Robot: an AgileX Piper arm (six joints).
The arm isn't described. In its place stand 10 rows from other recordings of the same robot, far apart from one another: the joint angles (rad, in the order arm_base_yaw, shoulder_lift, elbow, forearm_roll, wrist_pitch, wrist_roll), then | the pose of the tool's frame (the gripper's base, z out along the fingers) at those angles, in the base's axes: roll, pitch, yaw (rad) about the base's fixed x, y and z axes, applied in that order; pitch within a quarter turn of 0, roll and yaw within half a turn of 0; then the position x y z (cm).
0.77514 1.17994 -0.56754 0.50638 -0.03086 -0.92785 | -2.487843 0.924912 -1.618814 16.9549 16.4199 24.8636
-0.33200 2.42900 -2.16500 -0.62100 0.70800 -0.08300 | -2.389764 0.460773 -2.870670 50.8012 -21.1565 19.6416
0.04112 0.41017 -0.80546 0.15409 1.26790 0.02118 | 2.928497 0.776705 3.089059 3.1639 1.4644 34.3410
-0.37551 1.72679 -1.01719 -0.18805 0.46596 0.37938 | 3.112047 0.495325 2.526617 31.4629 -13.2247 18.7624
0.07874 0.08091 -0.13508 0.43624 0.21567 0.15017 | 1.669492 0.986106 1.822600 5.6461 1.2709 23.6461
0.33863 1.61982 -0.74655 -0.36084 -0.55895 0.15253 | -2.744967 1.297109 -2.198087 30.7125 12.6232 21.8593
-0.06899 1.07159 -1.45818 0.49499 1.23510 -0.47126 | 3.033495 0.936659 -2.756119 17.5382 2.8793 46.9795
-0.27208 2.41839 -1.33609 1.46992 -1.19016 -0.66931 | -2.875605 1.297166 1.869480 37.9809 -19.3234 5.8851
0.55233 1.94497 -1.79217 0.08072 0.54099 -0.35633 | -2.787333 0.919743 -2.103533 39.4377 24.7499 32.5525
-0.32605 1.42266 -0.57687 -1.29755 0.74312 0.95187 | -2.334748 0.392929 3.024419 19.9687 -13.0100 19.3320
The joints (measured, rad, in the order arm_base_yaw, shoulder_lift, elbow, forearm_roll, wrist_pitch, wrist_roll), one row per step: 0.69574, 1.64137, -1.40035, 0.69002, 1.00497, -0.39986; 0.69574, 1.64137, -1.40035, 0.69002, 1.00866, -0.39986; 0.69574, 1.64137, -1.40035, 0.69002, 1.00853, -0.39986; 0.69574, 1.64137, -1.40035, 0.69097, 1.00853, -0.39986; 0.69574, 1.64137, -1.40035, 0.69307, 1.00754, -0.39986; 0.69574, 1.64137, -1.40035, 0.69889, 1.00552, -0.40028; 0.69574, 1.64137, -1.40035, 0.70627, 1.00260, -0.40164; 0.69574, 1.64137, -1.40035, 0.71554, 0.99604, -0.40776; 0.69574, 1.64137, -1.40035, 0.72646, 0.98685, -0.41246; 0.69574, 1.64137, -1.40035, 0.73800, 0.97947, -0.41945; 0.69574, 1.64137, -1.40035, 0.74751, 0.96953, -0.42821; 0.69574, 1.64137, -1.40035, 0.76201, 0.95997, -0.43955; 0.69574, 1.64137, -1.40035, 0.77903, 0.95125, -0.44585; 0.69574, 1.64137, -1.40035, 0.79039, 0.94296, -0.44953; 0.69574, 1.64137, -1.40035, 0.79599, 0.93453, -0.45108; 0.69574, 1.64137, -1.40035, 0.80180, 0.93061, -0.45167
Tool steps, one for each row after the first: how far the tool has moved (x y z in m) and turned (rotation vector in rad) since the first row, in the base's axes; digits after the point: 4 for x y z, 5 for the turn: -0.0003, -0.0001, -0.0001, -0.00155, 0.00242, 0.00232; -0.0003, -0.0001, -0.0001, -0.00149, 0.00233, 0.00224; -0.0003, -0.0001, 0.0000, -0.00077, 0.00293, 0.00210; -0.0003, 0.0001, 0.0001, 0.00124, 0.00361, 0.00115; -0.0003, 0.0004, 0.0004, 0.00651, 0.00569, -0.00071; -0.0003, 0.0009, 0.0009, 0.01334, 0.00752, -0.00271; -0.0001, 0.0015, 0.0015, 0.02316, 0.00486, -0.00395; 0.0004, 0.0023, 0.0022, 0.03523, 0.00253, -0.00824; 0.0006, 0.0030, 0.0030, 0.04700, 0.00014, -0.00996; 0.0012, 0.0037, 0.0037, 0.05818, -0.00646, -0.01188; 0.0016, 0.0046, 0.0047, 0.07289, -0.01153, -0.01277; 0.0018, 0.0056, 0.0058, 0.08904, -0.01090, -0.01729; 0.0022, 0.0063, 0.0066, 0.10068, -0.01169, -0.02244; 0.0028, 0.0067, 0.0071, 0.10799, -0.01465, -0.02812; 0.0030, 0.0071, 0.0075, 0.11377, -0.01390, -0.03150
